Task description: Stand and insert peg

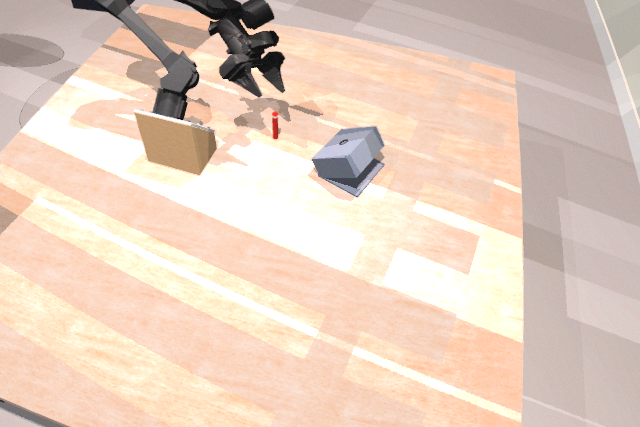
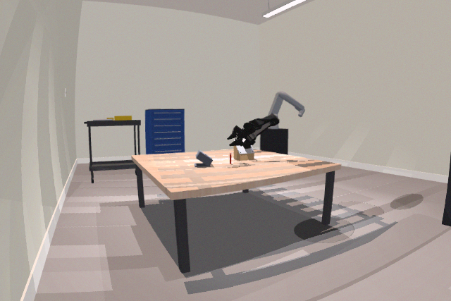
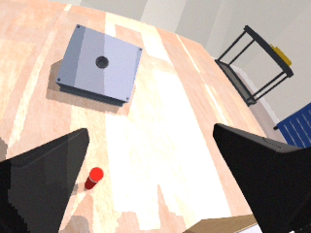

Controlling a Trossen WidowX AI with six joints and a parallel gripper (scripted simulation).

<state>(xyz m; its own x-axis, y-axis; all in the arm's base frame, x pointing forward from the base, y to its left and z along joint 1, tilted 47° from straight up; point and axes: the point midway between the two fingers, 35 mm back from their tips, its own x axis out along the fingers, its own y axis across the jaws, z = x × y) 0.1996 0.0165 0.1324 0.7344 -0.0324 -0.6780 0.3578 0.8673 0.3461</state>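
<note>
My gripper tip is 100 mm above the red peg and 30 mm to the right of it. The rest, counted from my gripper tip: grey sloped panel 190 mm ahead, 110 mm below, 30 mm to the right.
</note>
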